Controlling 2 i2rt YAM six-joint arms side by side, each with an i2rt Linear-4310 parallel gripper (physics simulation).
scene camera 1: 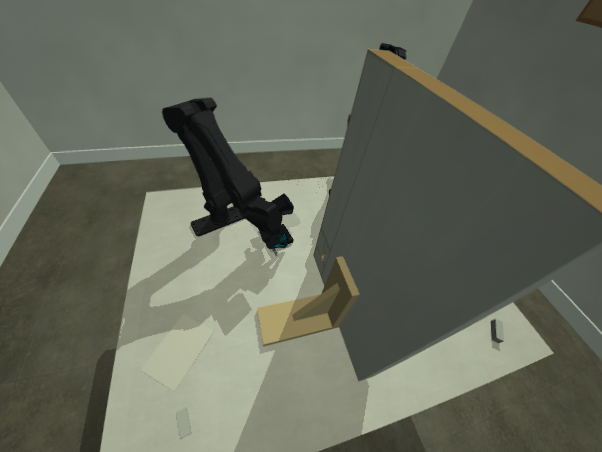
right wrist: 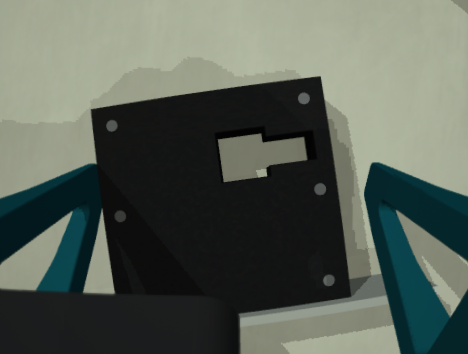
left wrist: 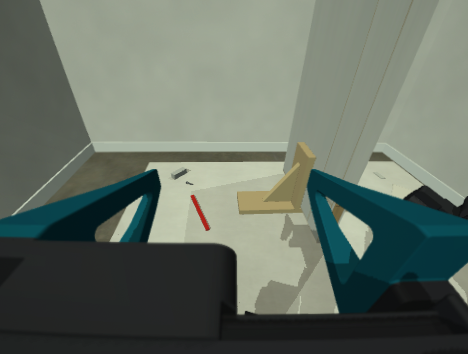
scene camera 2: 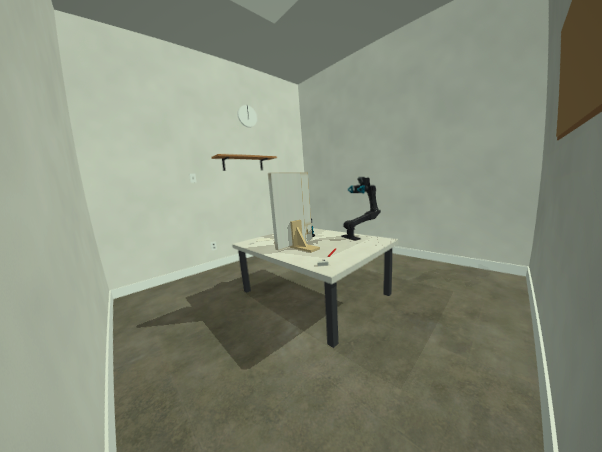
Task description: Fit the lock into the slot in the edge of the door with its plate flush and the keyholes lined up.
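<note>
The door (scene camera 1: 440,200) (scene camera 2: 287,210) (left wrist: 345,75) stands upright on the table. Its keyhole (scene camera 1: 323,256) shows as a small tan opening near the edge in scene camera 1. The lock (right wrist: 270,220) has a black square case with a keyhole cutout; part of its pale plate (right wrist: 320,306) shows along the lower side. My right gripper (scene camera 1: 281,244) (right wrist: 234,178) is open, with its fingers on either side of the case; the left finger overlaps the case's edge in the picture and the right finger stands apart from it. My left gripper (scene camera 2: 353,189) (left wrist: 233,177) is open and empty, high above the table.
Wooden brackets (scene camera 1: 280,322) (scene camera 2: 300,240) (left wrist: 267,202) brace the door. A red bar (scene camera 2: 332,253) (left wrist: 200,212), a grey block (scene camera 1: 496,331) (scene camera 2: 323,262) (left wrist: 179,173) and a small dark piece (left wrist: 189,183) lie on the table. A pale sheet (scene camera 1: 178,352) and a small flat piece (scene camera 1: 183,423) lie in scene camera 1.
</note>
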